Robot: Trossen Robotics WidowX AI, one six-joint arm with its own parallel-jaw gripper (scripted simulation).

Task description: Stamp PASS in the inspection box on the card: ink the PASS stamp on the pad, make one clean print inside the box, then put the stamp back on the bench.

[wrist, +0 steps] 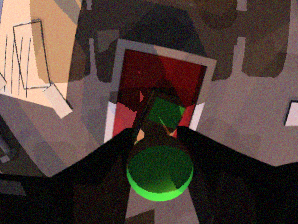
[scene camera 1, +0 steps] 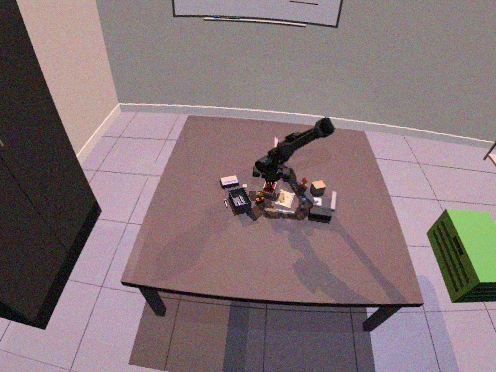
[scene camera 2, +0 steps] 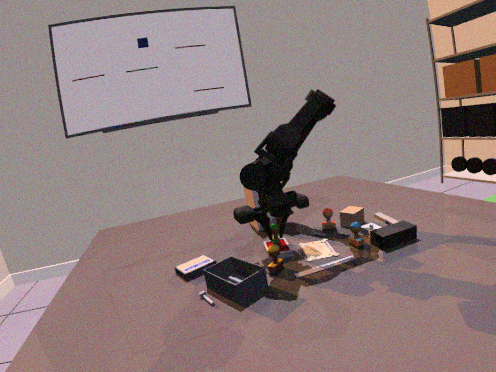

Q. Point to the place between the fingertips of my gripper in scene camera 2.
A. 276, 239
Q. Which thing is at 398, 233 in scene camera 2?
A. A black block.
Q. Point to a green-knobbed stamp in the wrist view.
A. At 160, 167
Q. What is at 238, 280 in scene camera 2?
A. A dark bin.
